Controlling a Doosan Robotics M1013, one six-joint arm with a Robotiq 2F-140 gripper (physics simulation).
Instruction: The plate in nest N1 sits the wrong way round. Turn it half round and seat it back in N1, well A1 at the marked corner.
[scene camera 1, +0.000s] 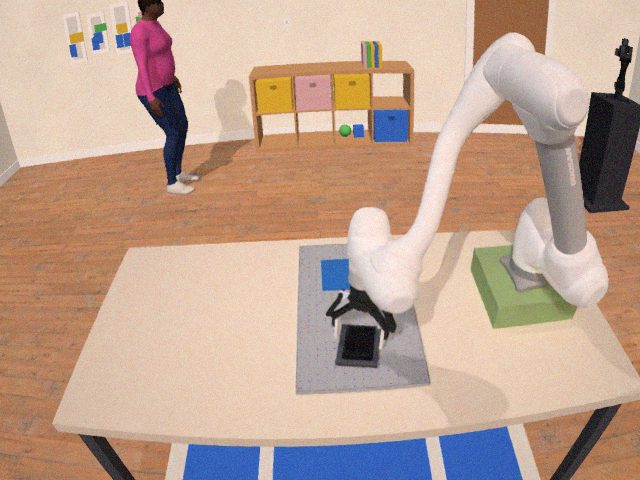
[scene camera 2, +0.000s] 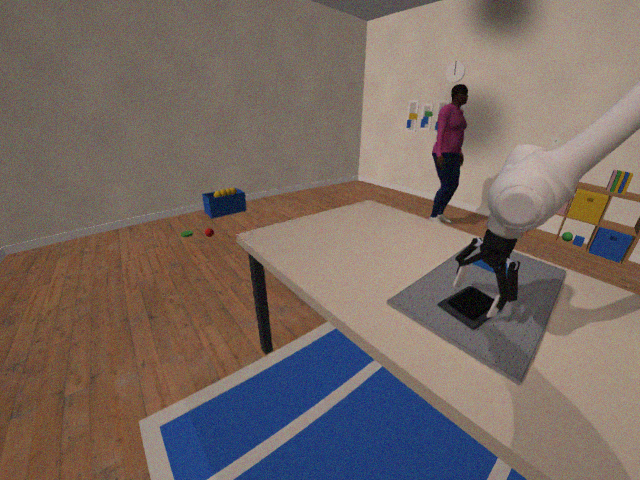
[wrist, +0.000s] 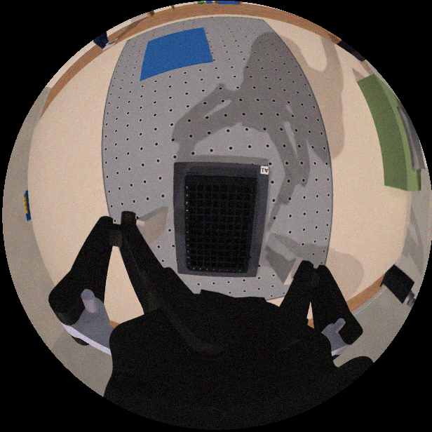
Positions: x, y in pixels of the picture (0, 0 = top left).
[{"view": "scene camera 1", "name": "my gripper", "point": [359, 340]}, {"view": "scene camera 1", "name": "black well plate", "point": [359, 340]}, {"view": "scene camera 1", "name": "flat blue square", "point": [335, 272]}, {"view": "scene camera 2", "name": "my gripper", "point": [473, 299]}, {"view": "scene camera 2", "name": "black well plate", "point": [472, 303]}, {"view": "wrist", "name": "my gripper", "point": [218, 232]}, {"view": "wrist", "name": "black well plate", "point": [218, 210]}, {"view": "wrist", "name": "flat blue square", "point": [188, 47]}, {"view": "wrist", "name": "dark grey nest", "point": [203, 167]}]
